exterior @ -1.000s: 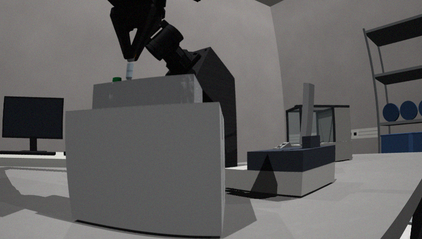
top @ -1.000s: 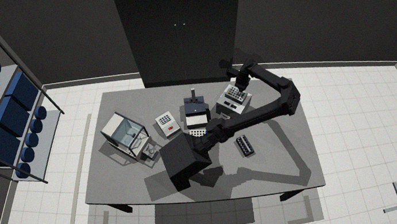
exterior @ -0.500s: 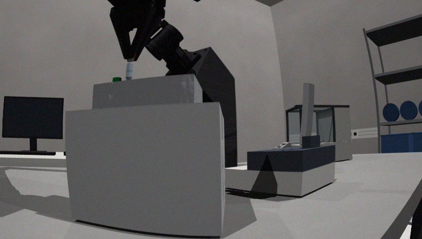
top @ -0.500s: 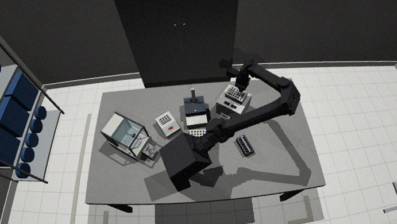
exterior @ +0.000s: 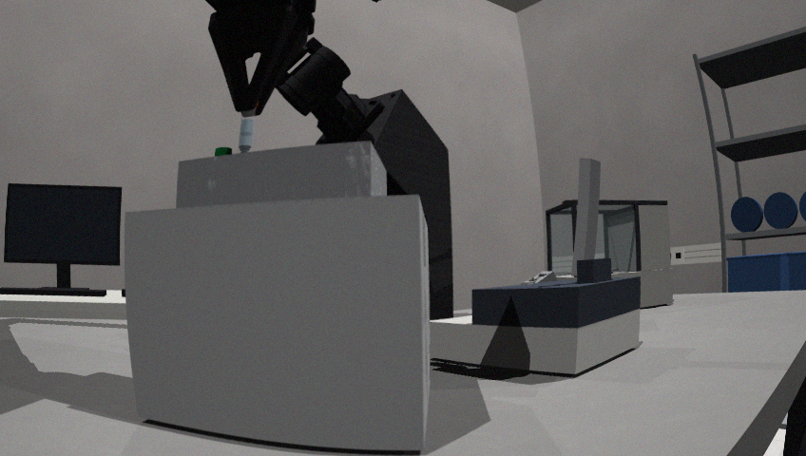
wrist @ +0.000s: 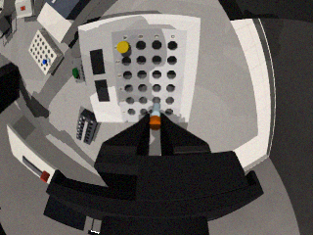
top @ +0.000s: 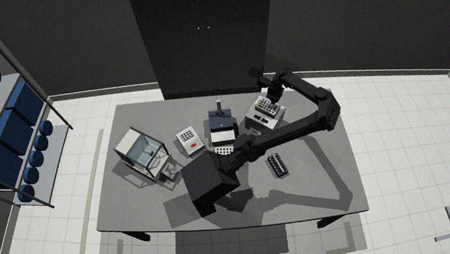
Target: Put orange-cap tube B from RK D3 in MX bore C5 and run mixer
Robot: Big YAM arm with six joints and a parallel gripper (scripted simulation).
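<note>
Now: the green-capped tube 10 mm behind my hand, 10 mm to the right of it and 60 mm below it. The rest, counted from my hand: yellow-capped tube 30 mm ahead, 80 mm to the left, 60 mm below; then green start key 110 mm behind, 150 mm to the left, 150 mm below; then perforated shaking block 10 mm ahead, 20 mm to the left, 60 mm below.
</note>
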